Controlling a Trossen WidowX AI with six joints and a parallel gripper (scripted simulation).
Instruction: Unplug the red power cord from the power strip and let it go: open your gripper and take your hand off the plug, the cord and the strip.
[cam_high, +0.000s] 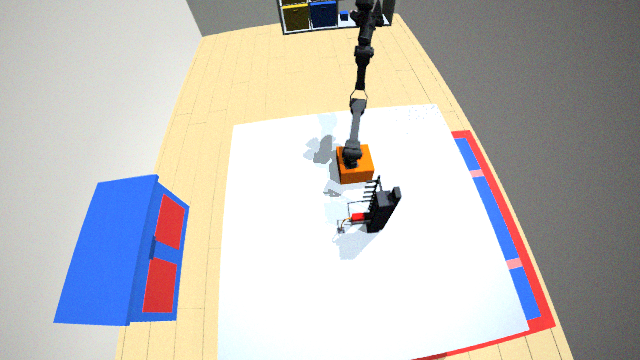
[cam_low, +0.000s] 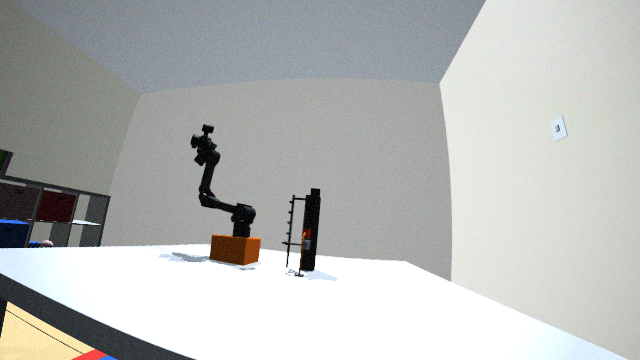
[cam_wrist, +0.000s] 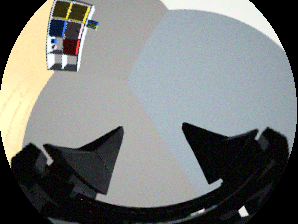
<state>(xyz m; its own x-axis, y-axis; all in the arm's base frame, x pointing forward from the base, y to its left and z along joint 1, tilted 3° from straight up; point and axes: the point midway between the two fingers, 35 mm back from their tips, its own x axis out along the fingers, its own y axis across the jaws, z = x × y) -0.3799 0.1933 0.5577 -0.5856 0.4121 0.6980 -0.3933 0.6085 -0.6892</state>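
Right now my gripper tip is 70 cm short of the red plug, 27 cm to the left of it and 50 cm above it.
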